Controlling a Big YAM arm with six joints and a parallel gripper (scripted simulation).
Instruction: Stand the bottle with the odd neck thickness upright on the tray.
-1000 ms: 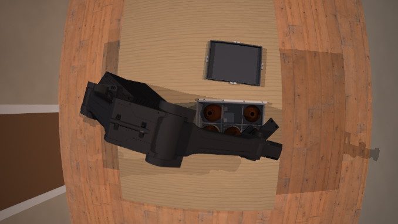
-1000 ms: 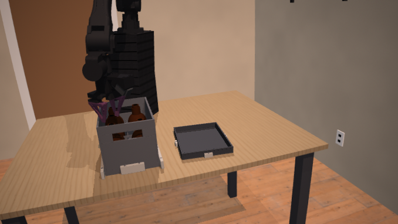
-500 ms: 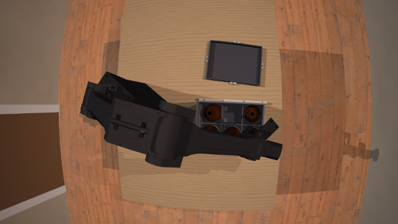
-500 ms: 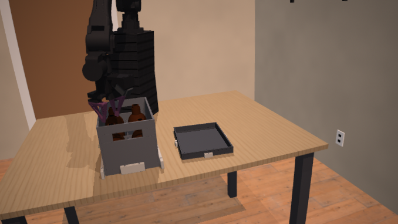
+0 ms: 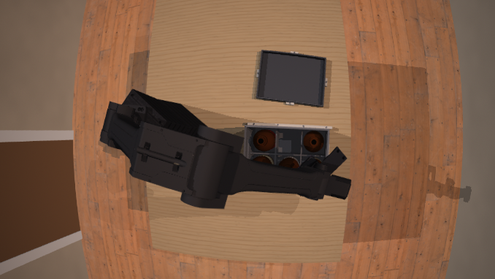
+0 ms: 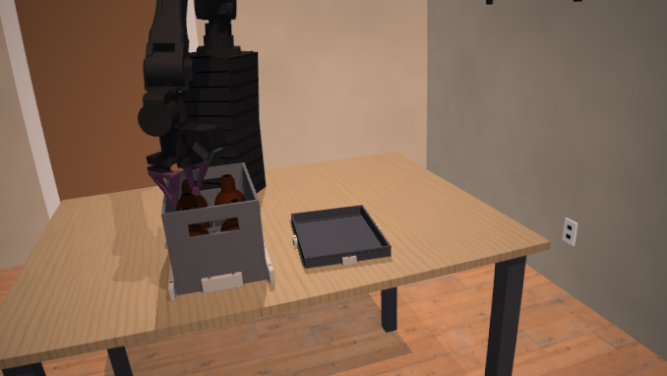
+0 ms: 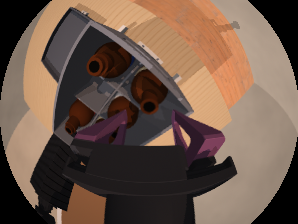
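My hand is 10 cm past the grey crate, 4 cm to the right of it and 11 cm above it. Round my hand: dark tray 12 cm behind, 32 cm to the left, 18 cm below.
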